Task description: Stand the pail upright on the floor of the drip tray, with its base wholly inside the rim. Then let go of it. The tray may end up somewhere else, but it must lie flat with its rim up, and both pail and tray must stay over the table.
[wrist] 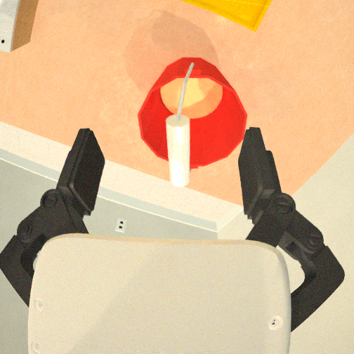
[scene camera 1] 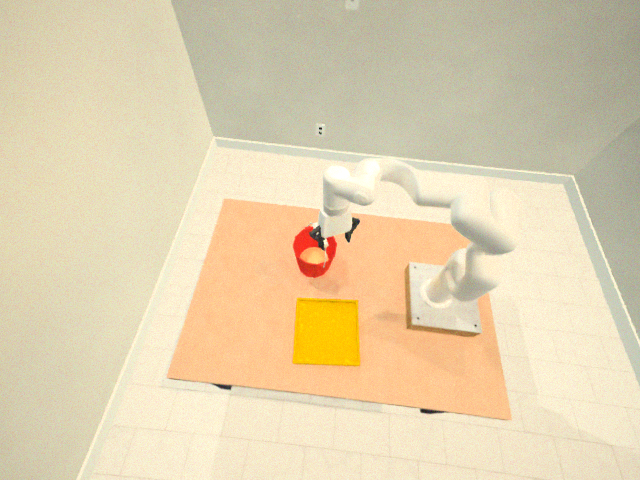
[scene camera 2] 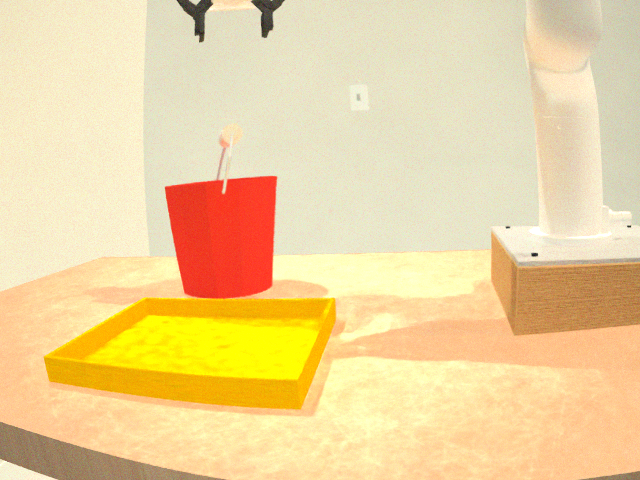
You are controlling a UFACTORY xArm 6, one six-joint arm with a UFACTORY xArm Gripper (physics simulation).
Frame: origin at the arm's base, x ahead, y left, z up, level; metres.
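Seen in the pictures: gripper, fingertip midpoint: (scene camera 1: 334,243) (scene camera 2: 233,35); arm's base, link origin: (scene camera 1: 435,293) (scene camera 2: 570,238).
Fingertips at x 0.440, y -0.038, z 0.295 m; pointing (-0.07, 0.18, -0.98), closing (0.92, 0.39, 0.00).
Offsets run from my fingertips to a thing's top centre. "spot": to the spot under its first point. Level surfaces: height alone.
The red pail @[spot: dx +0.067, dy -0.026, dz -0.281 m] (scene camera 1: 312,270) (scene camera 2: 227,237) (wrist: 215,132) stands upright on the table behind the tray, apart from it. Its thin wire handle is raised, with a white cylindrical grip @[dx +0.045, dy -0.113, dz -0.125 m] (scene camera 2: 231,134) (wrist: 178,152) above the rim. The yellow drip tray @[dx -0.004, dy +0.195, dz -0.348 m] (scene camera 1: 326,332) (scene camera 2: 175,387) (wrist: 235,9) lies flat with its rim up, and its floor is bare. My gripper (scene camera 1: 334,243) (scene camera 2: 233,38) (wrist: 168,142) is open and empty, fingers pointing down, above the pail's handle. In the wrist view the grip appears between the two fingers, but in scene camera 2 it is well below the fingertips.
The arm's base block (scene camera 1: 423,271) (scene camera 2: 578,294) (wrist: 24,22) stands on the table @[dz -0.375 m] (scene camera 1: 232,310) (scene camera 2: 439,413) (wrist: 75,85), to the right of pail and tray in the scene views. The table's front edge runs before the tray. A wall stands beyond the far edge.
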